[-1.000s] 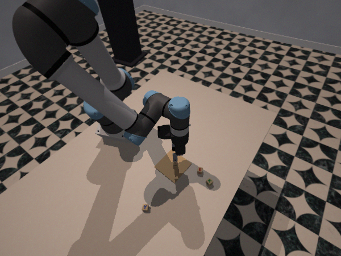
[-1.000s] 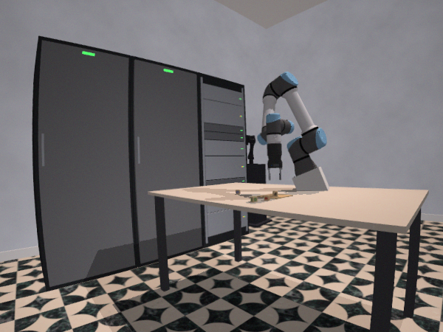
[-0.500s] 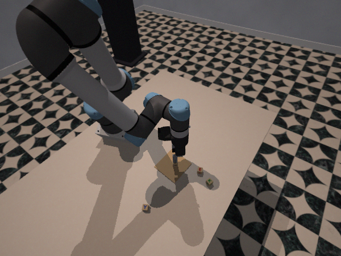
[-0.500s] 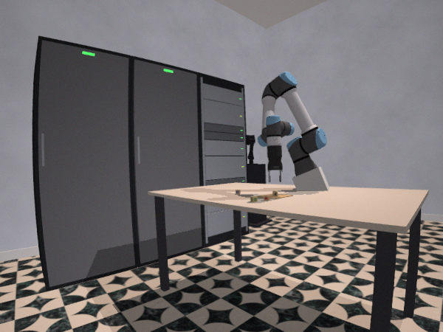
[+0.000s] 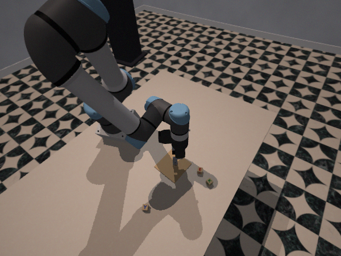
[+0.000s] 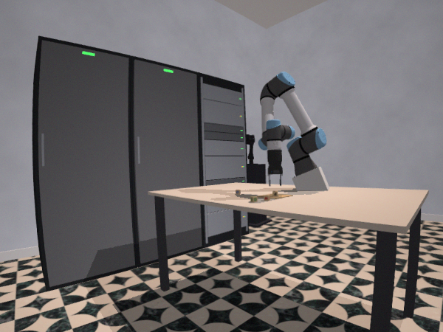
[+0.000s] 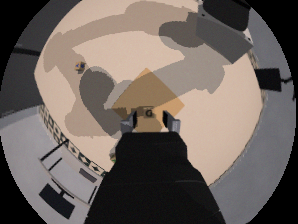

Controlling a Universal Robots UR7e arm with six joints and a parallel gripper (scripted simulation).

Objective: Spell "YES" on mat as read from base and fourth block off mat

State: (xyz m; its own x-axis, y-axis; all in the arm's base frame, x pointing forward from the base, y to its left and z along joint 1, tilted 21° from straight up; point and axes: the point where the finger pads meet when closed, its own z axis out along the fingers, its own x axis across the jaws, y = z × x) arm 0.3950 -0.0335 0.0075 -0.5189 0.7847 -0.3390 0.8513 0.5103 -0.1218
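The S block lies 6 cm below my hand. From my hand the other things lie so: mat (7 cm below, 1 cm to the right, 1 cm behind).
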